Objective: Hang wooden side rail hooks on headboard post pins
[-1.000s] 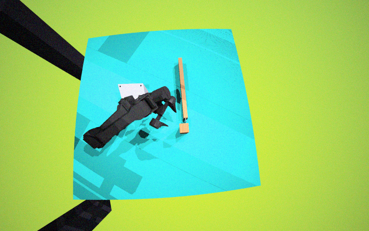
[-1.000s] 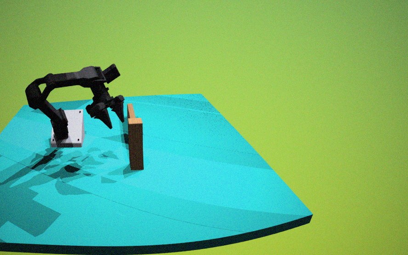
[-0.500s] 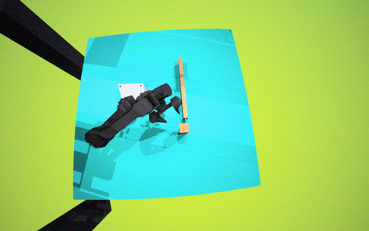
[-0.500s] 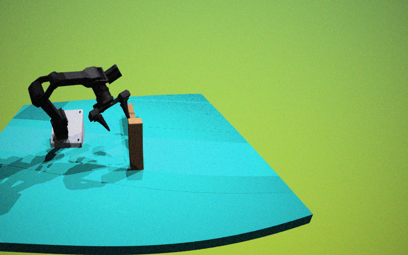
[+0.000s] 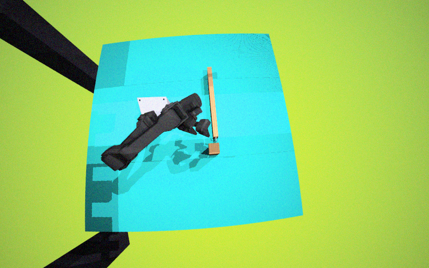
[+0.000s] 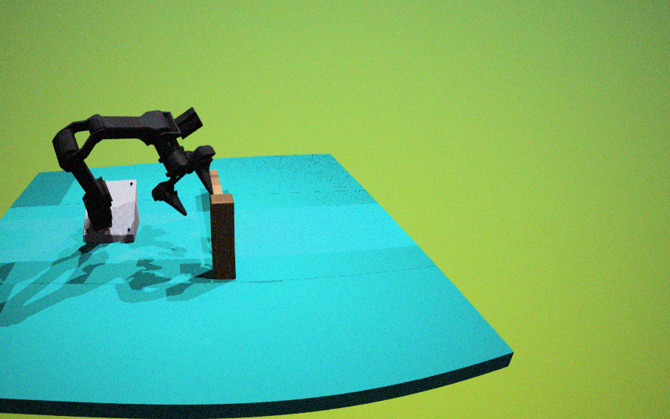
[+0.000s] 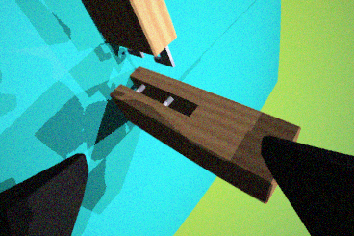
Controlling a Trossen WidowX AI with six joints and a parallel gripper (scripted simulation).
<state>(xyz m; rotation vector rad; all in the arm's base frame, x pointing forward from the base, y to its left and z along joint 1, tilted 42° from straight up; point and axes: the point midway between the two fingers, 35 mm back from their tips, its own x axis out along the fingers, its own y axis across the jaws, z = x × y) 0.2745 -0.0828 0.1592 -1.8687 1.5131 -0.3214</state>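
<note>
The headboard post lies 4 cm ahead of my gripper tip, 7 cm to the right of it and 6 cm below it.
</note>
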